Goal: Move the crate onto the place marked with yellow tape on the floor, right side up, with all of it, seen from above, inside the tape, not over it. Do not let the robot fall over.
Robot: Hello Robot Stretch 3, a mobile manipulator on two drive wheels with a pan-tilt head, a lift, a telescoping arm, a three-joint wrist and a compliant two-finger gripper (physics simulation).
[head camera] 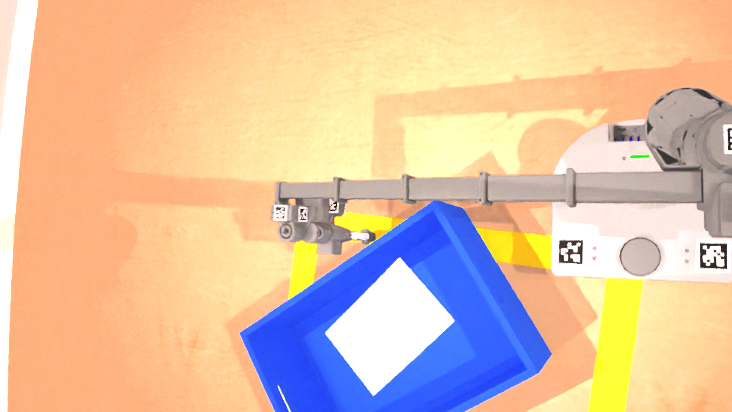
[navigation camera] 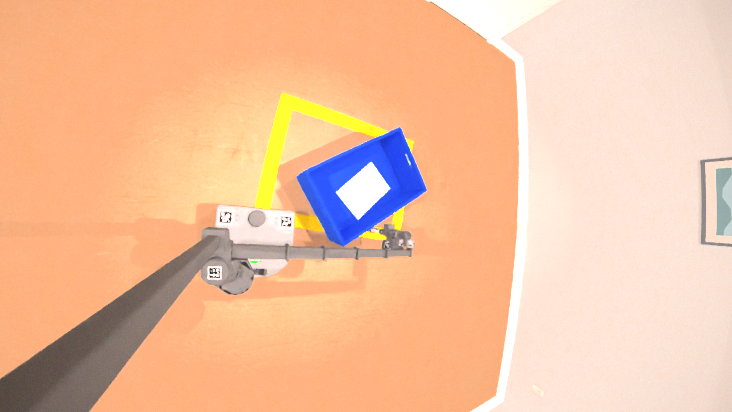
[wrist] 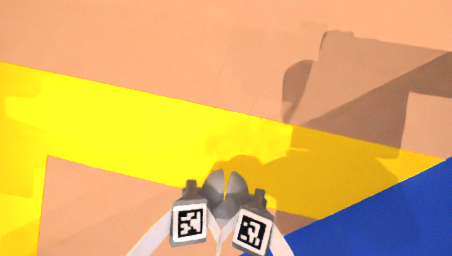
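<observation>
The blue crate stands right side up, with a white rectangle on its inside floor. It is turned at an angle to the yellow tape. In the navigation view it overlaps the top, right and bottom tape strips, and its right end reaches outside. My gripper is shut, its fingertips together with nothing between them. It is low over the arm-side tape strip, close beside a long crate wall. I cannot tell whether it touches the wall.
My base covers one tape corner. My extended arm runs along the crate's near corner, close to it in both overhead views. A wall with a white skirting stands beyond the gripper end, with a framed picture on it.
</observation>
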